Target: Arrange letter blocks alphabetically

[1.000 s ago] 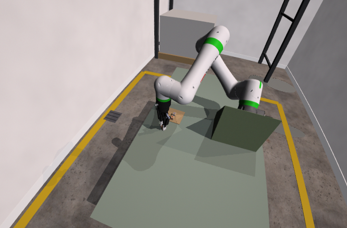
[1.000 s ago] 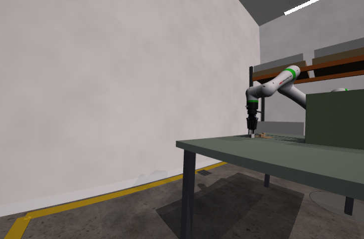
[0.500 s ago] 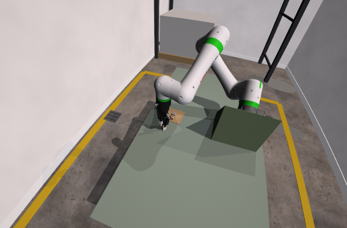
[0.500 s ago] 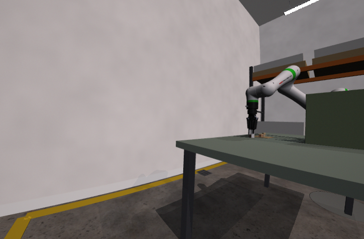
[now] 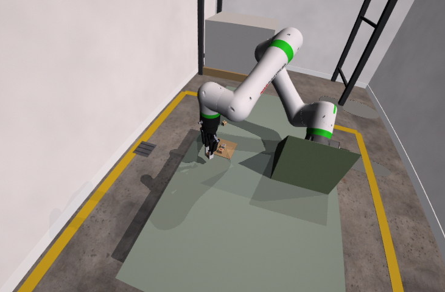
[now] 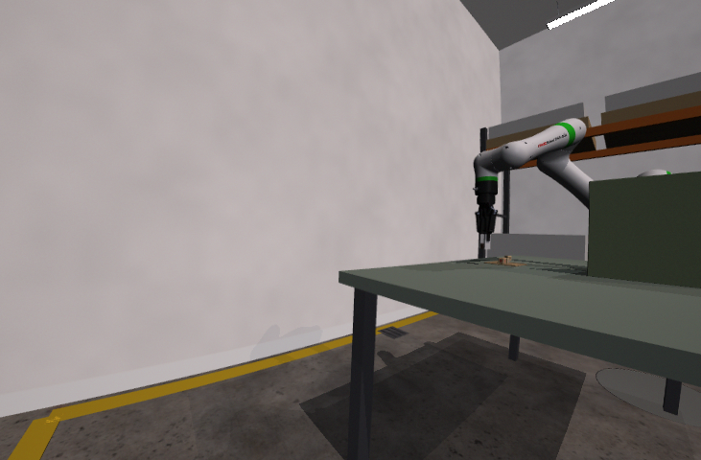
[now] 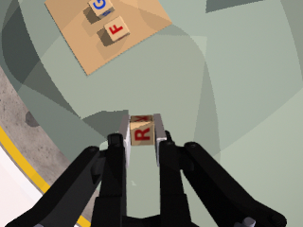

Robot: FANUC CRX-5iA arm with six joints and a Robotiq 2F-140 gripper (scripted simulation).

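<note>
Now: the tan mat 15 cm to the right of my hand, 10 cm below it and 4 cm behind it. The rest, counted from my hand: R block: 2 cm below.
</note>
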